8 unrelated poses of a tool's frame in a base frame.
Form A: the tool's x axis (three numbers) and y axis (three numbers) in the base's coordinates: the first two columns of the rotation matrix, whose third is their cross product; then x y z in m.
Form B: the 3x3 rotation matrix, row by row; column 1 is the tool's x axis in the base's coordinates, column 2 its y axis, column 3 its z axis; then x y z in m. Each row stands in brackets. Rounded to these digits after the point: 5 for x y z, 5 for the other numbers.
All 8 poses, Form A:
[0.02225 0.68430 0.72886 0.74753 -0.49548 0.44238 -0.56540 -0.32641 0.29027]
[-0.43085 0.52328 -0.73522 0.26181 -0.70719 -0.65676 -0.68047 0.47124 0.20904]
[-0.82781 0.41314 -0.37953 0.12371 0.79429 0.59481 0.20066 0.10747 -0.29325]
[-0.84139 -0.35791 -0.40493 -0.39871 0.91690 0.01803 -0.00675 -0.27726 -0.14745]
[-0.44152 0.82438 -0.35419 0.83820 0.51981 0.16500 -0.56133 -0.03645 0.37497]
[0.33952 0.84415 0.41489 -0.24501 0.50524 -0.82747 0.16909 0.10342 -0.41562]
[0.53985 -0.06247 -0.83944 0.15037 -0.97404 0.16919 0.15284 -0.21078 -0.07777]
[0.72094 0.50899 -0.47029 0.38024 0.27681 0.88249 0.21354 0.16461 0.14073]
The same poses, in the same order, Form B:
[[0.02225 0.74753 0.66386], [0.68430 -0.49548 0.53500], [0.72886 0.44238 -0.52256]], [-0.56540 -0.32641 0.29027]
[[-0.43085 0.26181 -0.86361], [0.52328 -0.70719 -0.47545], [-0.73522 -0.65676 0.16769]], [-0.68047 0.47124 0.20904]
[[-0.82781 0.12371 0.54720], [0.41314 0.79429 0.44544], [-0.37953 0.59481 -0.70863]], [0.20066 0.10747 -0.29325]
[[-0.84139 -0.39871 0.36483], [-0.35791 0.91690 0.17662], [-0.40493 0.01803 -0.91417]], [-0.00675 -0.27726 -0.14745]
[[-0.44152 0.83820 0.32013], [0.82438 0.51981 -0.22403], [-0.35419 0.16500 -0.92050]], [-0.56133 -0.03645 0.37497]
[[0.33952 -0.24501 -0.90813], [0.84415 0.50524 0.17929], [0.41489 -0.82747 0.37836]], [0.16909 0.10342 -0.41562]
[[0.53985 0.15037 -0.82822], [-0.06247 -0.97404 -0.21756], [-0.83944 0.16919 -0.51644]], [0.15284 -0.21078 -0.07777]
[[0.72094 0.38024 0.57936], [0.50899 0.27681 -0.81505], [-0.47029 0.88249 0.00603]], [0.21354 0.16461 0.14073]

